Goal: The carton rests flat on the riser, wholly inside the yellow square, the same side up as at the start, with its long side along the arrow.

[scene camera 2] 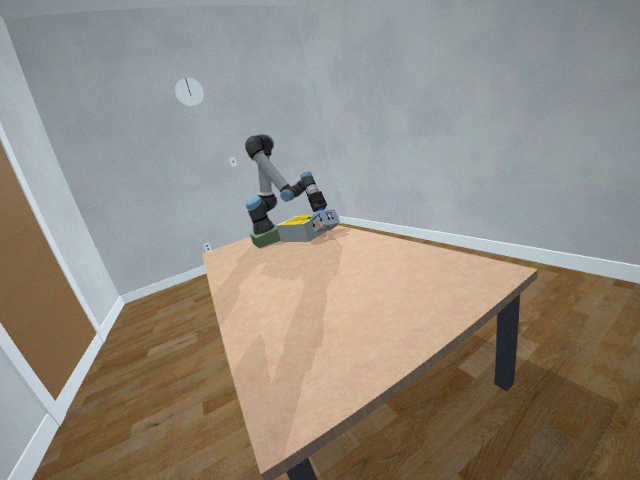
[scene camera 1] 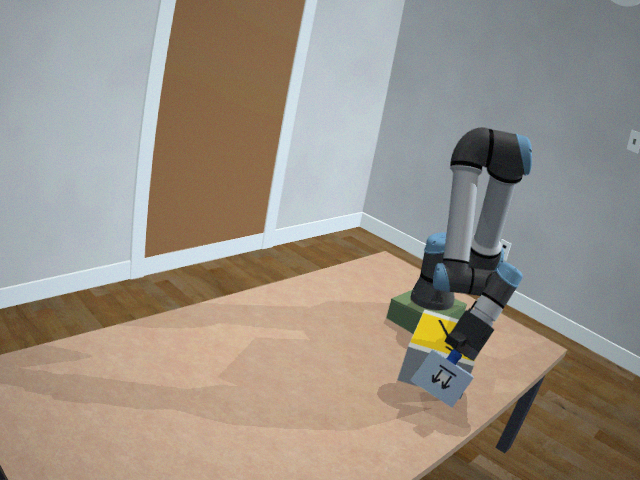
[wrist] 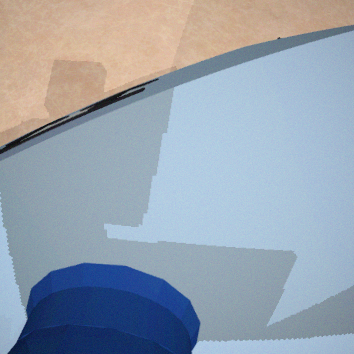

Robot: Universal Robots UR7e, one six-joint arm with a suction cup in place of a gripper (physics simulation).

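Observation:
The light blue-grey carton hangs tilted at the side of the riser away from the robot base, its far end lower in scene camera 1. Two black arrows show on its side. My suction gripper is shut on the carton, its blue cup against the top face. The grey riser stands on the table, with the yellow square on its white-edged top. A black arrow line shows on the yellow. The carton and arm hide part of the riser; whether they touch is unclear.
The green base block under the arm stands close behind the riser. The riser and carton are near one long edge of the table. Walls stand beyond the table.

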